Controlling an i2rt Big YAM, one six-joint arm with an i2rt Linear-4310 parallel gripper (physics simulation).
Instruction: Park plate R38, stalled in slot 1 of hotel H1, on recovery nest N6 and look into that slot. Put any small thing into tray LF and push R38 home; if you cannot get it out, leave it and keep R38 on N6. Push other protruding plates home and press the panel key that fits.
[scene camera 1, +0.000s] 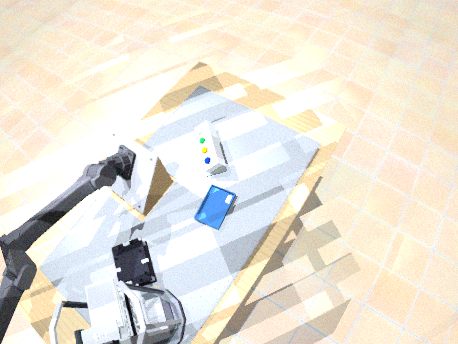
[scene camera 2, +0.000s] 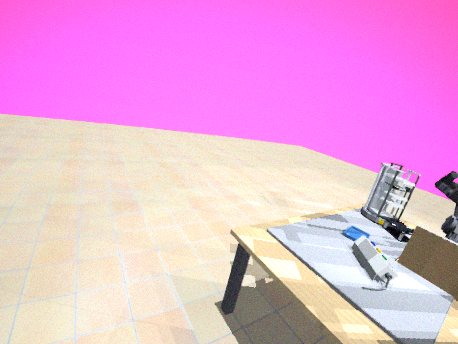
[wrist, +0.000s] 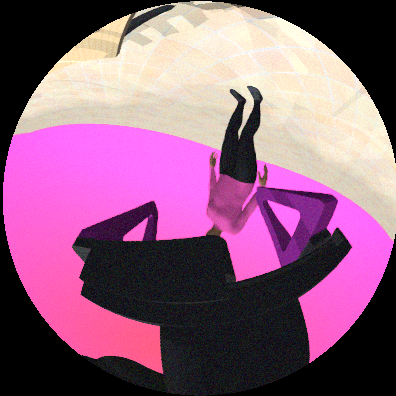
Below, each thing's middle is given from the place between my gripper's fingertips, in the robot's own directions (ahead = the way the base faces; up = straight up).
Now: hand 57 cm to the right of the wire rack with slots (scene camera 1: 157, 308), 34 cm short of it and 12 cm above it.
